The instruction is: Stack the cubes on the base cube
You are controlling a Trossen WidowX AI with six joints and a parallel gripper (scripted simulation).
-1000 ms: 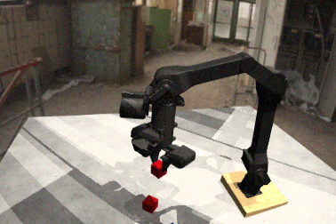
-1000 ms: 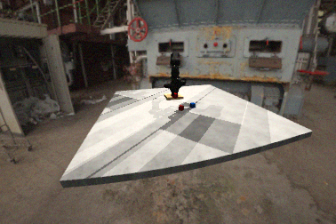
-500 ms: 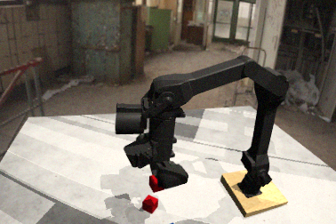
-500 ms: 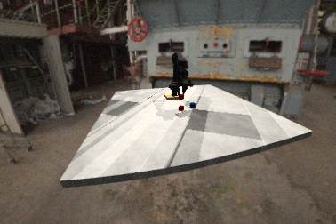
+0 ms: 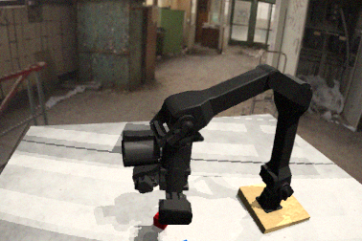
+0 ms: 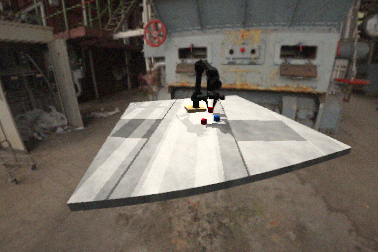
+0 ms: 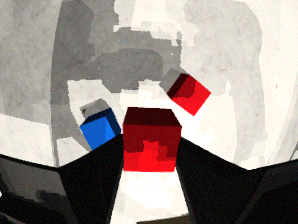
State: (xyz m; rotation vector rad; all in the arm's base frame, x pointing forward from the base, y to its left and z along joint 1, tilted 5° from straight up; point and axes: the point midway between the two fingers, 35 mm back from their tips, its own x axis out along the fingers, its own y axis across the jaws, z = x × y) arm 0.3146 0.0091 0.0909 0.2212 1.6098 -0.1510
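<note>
Now: gripper tip 8 cm above the blue cube, 6 cm to the right of it and 2 cm past it.
</note>
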